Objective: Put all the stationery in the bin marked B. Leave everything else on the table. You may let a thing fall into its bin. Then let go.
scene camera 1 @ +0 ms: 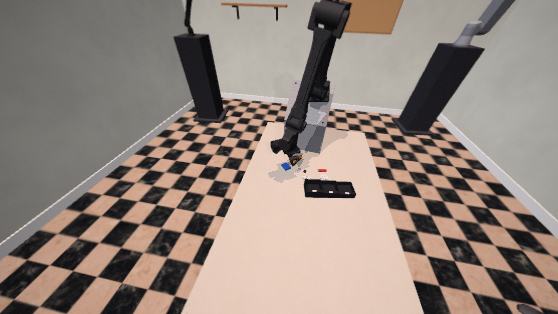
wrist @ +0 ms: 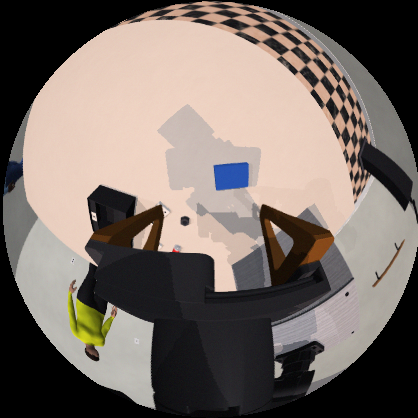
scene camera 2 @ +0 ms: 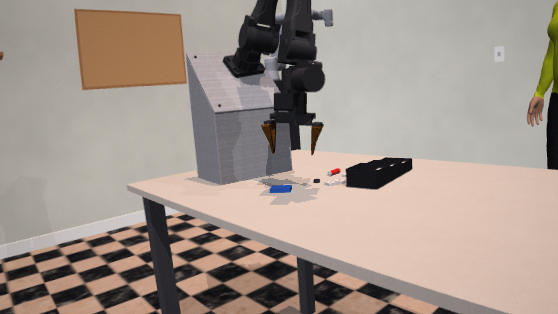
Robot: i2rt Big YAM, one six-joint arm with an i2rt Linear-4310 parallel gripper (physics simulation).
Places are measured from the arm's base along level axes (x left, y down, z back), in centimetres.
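Pixels of known places: gripper, between the fingertips: (scene camera 1: 289, 159) (wrist: 211, 209) (scene camera 2: 292, 154); arm's base, origin of its link: (scene camera 1: 318, 94) (wrist: 300, 352) (scene camera 2: 243, 66).
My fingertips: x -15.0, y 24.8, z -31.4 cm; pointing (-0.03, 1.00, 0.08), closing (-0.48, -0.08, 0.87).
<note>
Ahead of a thing's pixels: the offset from my fingertips to its top centre.
A flat blue block @(dx -1.5, dy +8.4, dz +3.5 cm) (scene camera 1: 286, 166) (scene camera 2: 281, 189) (wrist: 231, 176) lies on the table. My gripper (scene camera 1: 297, 160) (scene camera 2: 293, 153) (wrist: 211, 209) is open and empty, above the table near the block. The fingers stand wide apart, and the block lies outside the space between them in the wrist view. A black three-part bin tray @(dx +21.7, dy +4.7, dz -12.6 cm) (scene camera 1: 330, 195) (scene camera 2: 364, 178) (wrist: 116, 192) stands on the table, with small white labels too small to read. A red cylinder @(dx +19.8, dy +7.9, dz +2.0 cm) (scene camera 1: 322, 170) (scene camera 2: 334, 172) (wrist: 176, 251) with a pale end lies between the tray and the arm's base; a finger mount partly hides it in the wrist view.
A small black nut-like piece @(dx +9.8, dy +8.5, dz +0.6 cm) (scene camera 1: 305, 171) (scene camera 2: 316, 181) (wrist: 185, 220) lies between the block and the tray. White domino-like tiles @(dx +10.7, dy +8.6, dz -4.7 cm) (scene camera 1: 324, 178) (scene camera 2: 333, 183) (wrist: 165, 212) lie close beside the tray. The grey metal pedestal (scene camera 1: 314, 137) (scene camera 2: 245, 145) (wrist: 320, 272) stands behind the gripper.
</note>
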